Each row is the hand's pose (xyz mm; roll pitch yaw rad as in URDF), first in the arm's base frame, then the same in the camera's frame.
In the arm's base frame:
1: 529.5 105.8 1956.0 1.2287 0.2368 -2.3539
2: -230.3 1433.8 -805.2 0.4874 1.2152 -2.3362
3: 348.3 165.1 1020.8 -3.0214 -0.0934 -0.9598
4: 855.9 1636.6 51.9 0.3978 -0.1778 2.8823
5: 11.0 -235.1 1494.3 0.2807 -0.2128 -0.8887
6: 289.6 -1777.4 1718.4 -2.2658 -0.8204 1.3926
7: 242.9 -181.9 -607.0 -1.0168 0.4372 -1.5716
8: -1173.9 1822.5 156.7 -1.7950 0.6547 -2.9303
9: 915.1 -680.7 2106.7 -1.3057 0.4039 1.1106
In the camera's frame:
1: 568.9 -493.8 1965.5 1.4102 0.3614 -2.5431
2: 714.2 754.3 -930.3 1.1415 1.2857 -1.9558
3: 595.4 -467.3 1011.8 -2.8607 -0.2365 -1.2293
4: 1626.4 765.6 129.6 0.3715 0.0341 2.6412
5: 84.4 -740.0 1415.2 0.4366 -0.3655 -1.1763
6: -70.6 -2282.5 1736.6 -2.5762 -0.8053 1.3760
7: 731.3 -906.5 -591.3 -0.7870 0.3986 -1.7209
8: -276.7 1425.6 -199.4 -1.6855 0.8529 -3.0979
9: 714.0 -1334.1 2216.2 -1.5193 0.3277 0.7909

